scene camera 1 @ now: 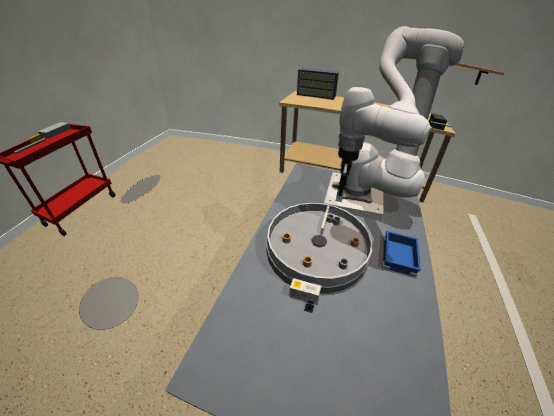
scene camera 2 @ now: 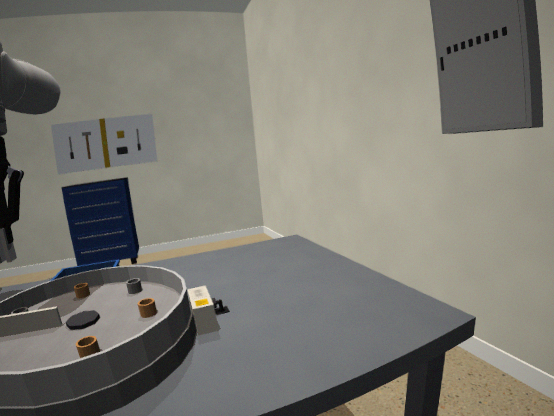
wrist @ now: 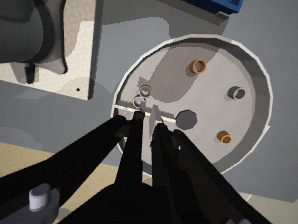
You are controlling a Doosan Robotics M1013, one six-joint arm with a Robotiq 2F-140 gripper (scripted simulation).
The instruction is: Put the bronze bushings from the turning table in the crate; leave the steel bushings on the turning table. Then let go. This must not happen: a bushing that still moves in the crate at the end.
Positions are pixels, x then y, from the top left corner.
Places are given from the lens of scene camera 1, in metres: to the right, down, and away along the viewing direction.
blue crate (scene camera 1: 402,249): 0.56, 0.19, 1.03
turning table (scene camera 1: 326,249): 0.20, 0.17, 0.96
The marked spots on the blue crate and the turning table are 0.37 m apart.
